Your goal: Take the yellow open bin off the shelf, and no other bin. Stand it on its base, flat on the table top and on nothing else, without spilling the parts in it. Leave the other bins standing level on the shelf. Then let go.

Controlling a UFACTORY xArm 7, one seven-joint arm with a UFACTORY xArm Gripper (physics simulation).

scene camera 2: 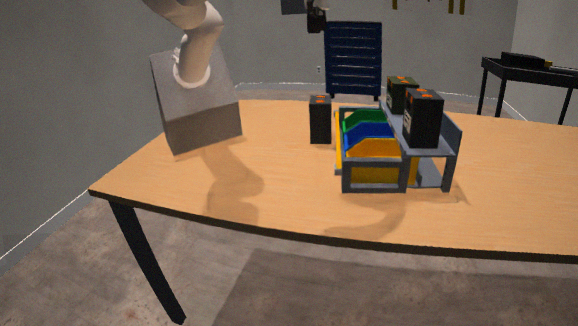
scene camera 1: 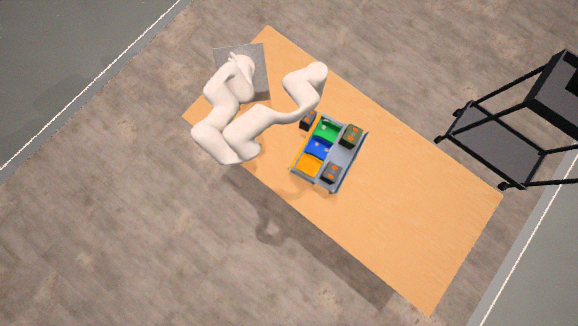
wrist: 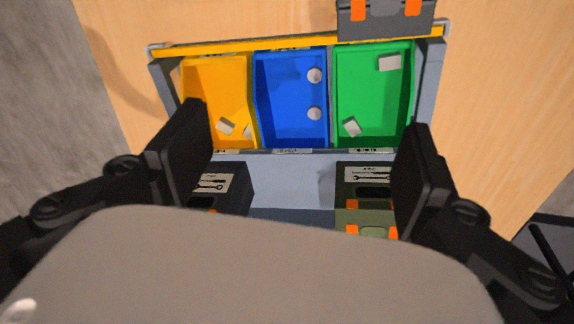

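Seen in the pictures: gripper, fingertip midpoint: (scene camera 2: 317, 31) (wrist: 301, 137); arm's base, link origin: (scene camera 2: 191, 72) (scene camera 1: 242, 67).
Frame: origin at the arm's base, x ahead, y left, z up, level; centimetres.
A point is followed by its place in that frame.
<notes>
The yellow bin (scene camera 1: 309, 166) @(x 57.6, y -18.4, z -23.0 cm) (scene camera 2: 372, 148) @(x 57.1, y -14.1, z -18.4 cm) (wrist: 220, 90) @(x 57.3, y -20.5, z -22.9 cm) stands in the grey shelf (scene camera 1: 345, 156) @(x 70.6, y -4.2, z -13.6 cm) (scene camera 2: 346, 176) @(x 51.0, y -27.2, z -19.2 cm) (wrist: 437, 75) @(x 50.1, y 10.4, z -15.3 cm), at the end of a row beside the blue bin (scene camera 1: 315, 150) @(x 55.1, y -8.4, z -22.9 cm) (scene camera 2: 367, 131) @(x 55.8, y -2.9, z -18.5 cm) (wrist: 287, 100) @(x 58.5, y -9.2, z -22.9 cm) and the green bin (scene camera 1: 330, 132) @(x 56.3, y 6.0, z -22.9 cm) (scene camera 2: 365, 118) @(x 55.4, y 8.3, z -18.6 cm) (wrist: 370, 100) @(x 57.9, y 4.1, z -22.9 cm). Two pale parts show in the yellow bin in the wrist view. My gripper (scene camera 2: 316, 20) @(x 42.1, y -2.9, z 10.4 cm) (wrist: 301, 137) @(x 42.1, y -2.9, z 10.4 cm) is open and empty, high above the shelf. In the wrist view its left finger overlaps the yellow bin's near corner. The arm hides the gripper in scene camera 1.
A black case (scene camera 1: 331, 172) @(x 68.0, y -18.9, z -1.5 cm) (scene camera 2: 424, 120) @(x 68.1, y -22.6, z -6.7 cm) (wrist: 227, 186) @(x 64.5, y -15.7, z -7.8 cm) and an olive case (scene camera 1: 351, 136) @(x 66.5, y 3.2, z -4.1 cm) (scene camera 2: 395, 97) @(x 63.8, y -0.5, z -8.3 cm) (wrist: 367, 217) @(x 64.0, y 3.6, z -4.1 cm) stand on the shelf's upper board. Another dark case (scene camera 1: 307, 120) @(x 42.4, y -0.2, z -10.7 cm) (scene camera 2: 320, 120) @(x 41.8, y -2.0, z -16.0 cm) (wrist: 385, 25) @(x 43.3, y 2.8, z -10.8 cm) stands on the table (scene camera 1: 400, 215) @(x 116.0, y -11.8, z -23.8 cm) (scene camera 2: 280, 200) @(x 36.7, y -31.7, z -23.8 cm) by the yellow rail.
</notes>
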